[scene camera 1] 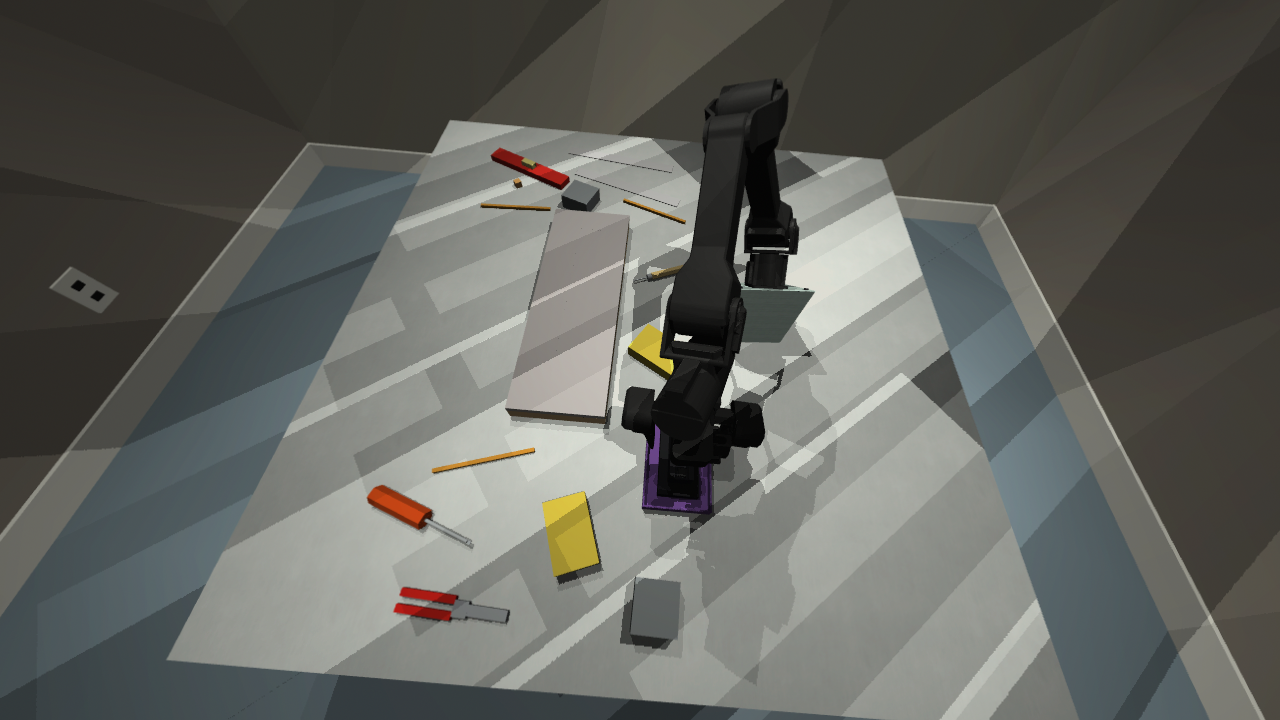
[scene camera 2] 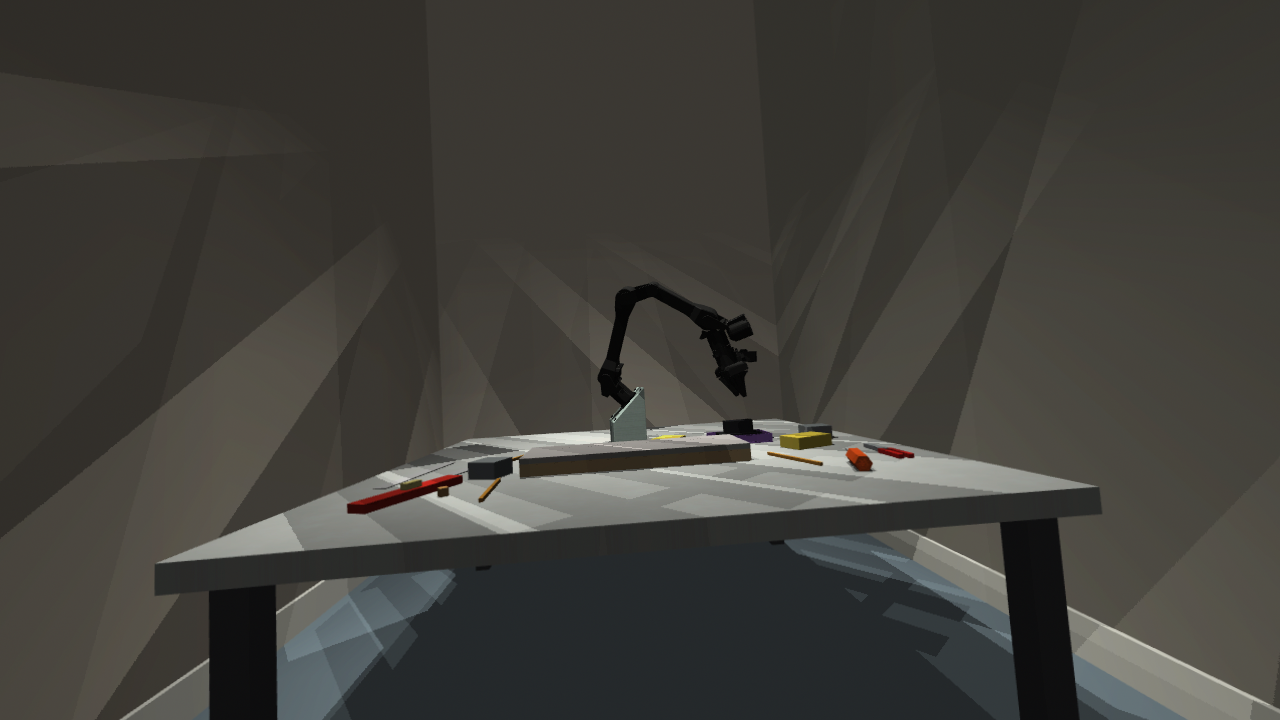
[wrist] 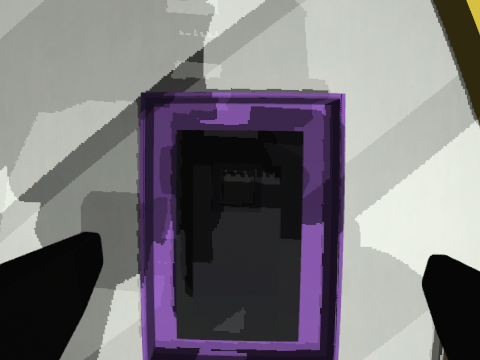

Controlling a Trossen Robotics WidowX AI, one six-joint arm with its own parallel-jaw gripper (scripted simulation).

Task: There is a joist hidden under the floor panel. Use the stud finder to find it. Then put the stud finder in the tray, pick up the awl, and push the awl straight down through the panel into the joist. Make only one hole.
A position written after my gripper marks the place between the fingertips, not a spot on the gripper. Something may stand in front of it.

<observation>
My gripper (scene camera 1: 682, 450) is open, holding nothing. I also see a stud finder (scene camera 1: 674, 481), a yellow block (scene camera 1: 645, 348), a yellow block (scene camera 1: 571, 540), a red level (scene camera 2: 410, 489) and a grey block (scene camera 1: 579, 196).
The stud finder is seen too in the wrist view (wrist: 239, 225). The red level is seen too in scene camera 1 (scene camera 1: 528, 167). My gripper also shows in scene camera 2 (scene camera 2: 741, 396) and in the wrist view (wrist: 264, 260). The wrist view does not show the red level: it is out of frame.
</observation>
